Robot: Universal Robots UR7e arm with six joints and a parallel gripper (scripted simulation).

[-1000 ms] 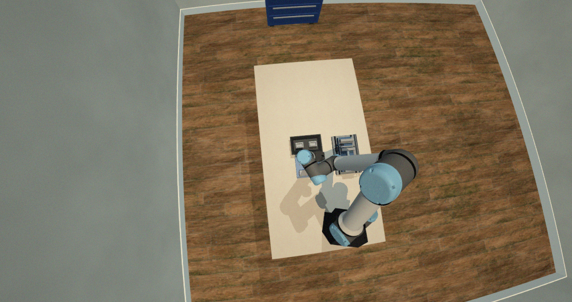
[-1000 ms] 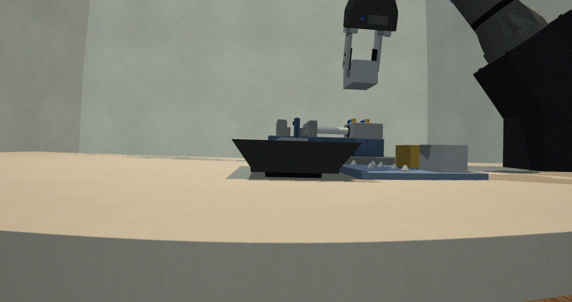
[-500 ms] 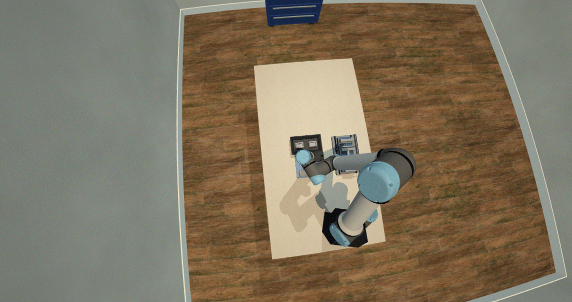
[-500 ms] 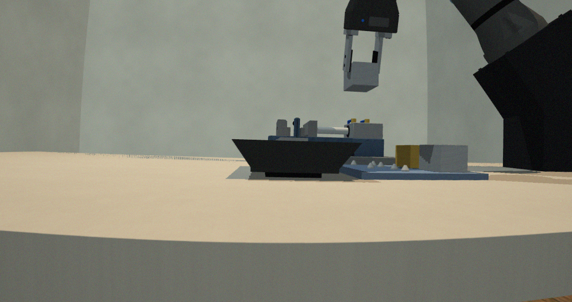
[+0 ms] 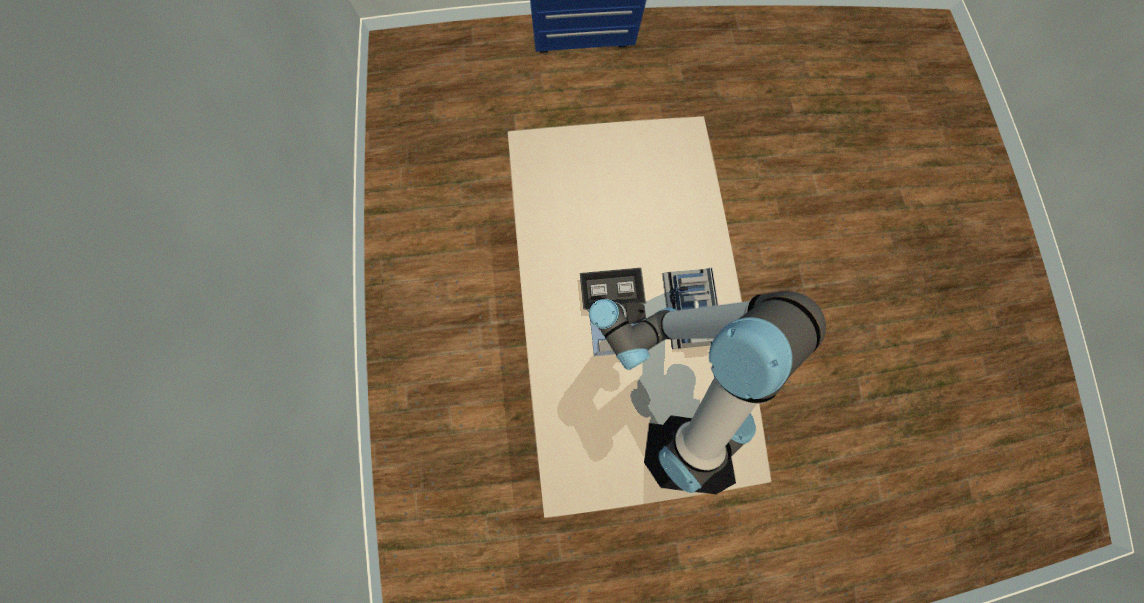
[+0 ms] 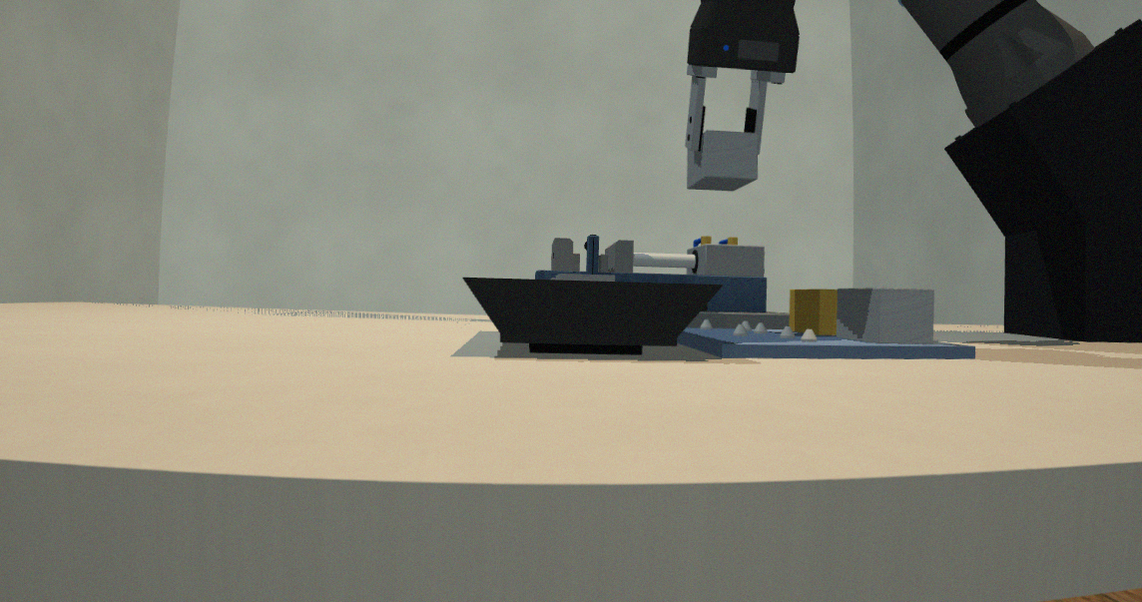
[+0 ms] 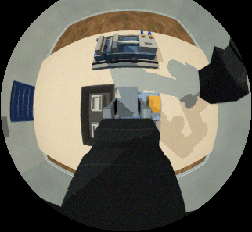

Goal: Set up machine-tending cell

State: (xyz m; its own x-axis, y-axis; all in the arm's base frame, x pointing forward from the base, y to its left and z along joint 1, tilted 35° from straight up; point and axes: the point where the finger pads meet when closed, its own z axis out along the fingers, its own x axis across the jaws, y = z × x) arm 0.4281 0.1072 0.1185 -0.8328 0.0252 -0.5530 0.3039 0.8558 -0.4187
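The brass blank lies 100 mm behind my hand and 140 mm below it. The rest, counted from my hand: hose end block: 120 mm behind, 250 mm to the right, 90 mm below; vise: 30 mm behind, 270 mm to the right, 130 mm below.
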